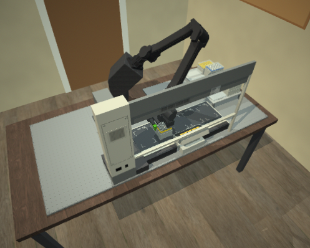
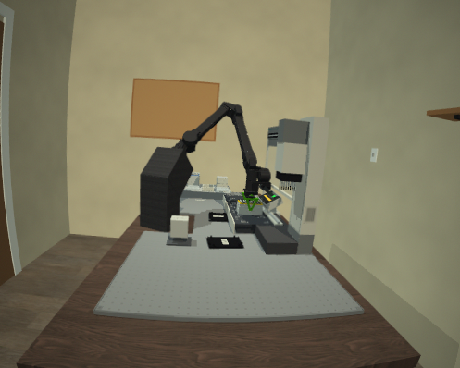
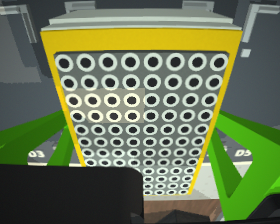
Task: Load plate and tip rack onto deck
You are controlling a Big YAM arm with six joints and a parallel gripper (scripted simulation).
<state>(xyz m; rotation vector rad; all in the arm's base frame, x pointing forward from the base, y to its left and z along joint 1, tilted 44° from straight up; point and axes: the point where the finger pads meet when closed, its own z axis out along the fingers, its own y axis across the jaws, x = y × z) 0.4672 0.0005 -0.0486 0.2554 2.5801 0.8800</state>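
My hand is 1 cm to the left of the yellow-framed tip rack and 1 cm below it. Round my hand: RG label: 16 cm behind, 6 cm to the left, 8 cm below; perforated board: 15 cm behind, 1 cm to the left, 9 cm below; black regrip nest RG: 16 cm behind, 6 cm to the left, 8 cm below.
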